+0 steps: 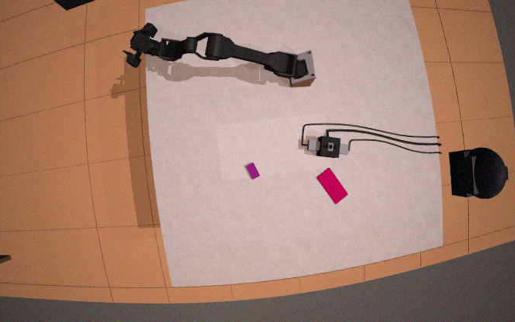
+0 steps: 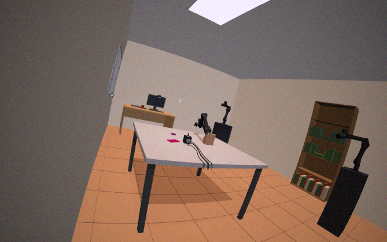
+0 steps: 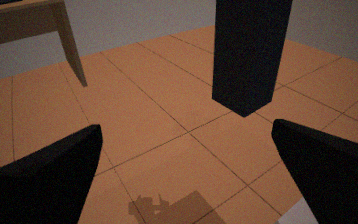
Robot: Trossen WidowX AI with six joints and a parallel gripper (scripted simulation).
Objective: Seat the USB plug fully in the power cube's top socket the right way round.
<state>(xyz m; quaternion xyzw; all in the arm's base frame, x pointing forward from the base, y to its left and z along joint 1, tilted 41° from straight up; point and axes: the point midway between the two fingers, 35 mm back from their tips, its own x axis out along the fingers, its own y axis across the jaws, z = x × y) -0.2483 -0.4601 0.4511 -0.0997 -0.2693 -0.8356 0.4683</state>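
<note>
The dark USB plug is 58 cm ahead of my gripper tip, 73 cm to the left of it and 2 cm below it. Also, from my gripper tip: magenta card: 74 cm ahead, 74 cm to the left, 11 cm below; then USB socket: 58 cm ahead, 74 cm to the left, 4 cm below; then purple block: 62 cm ahead, 42 cm to the left, 10 cm below.
</note>
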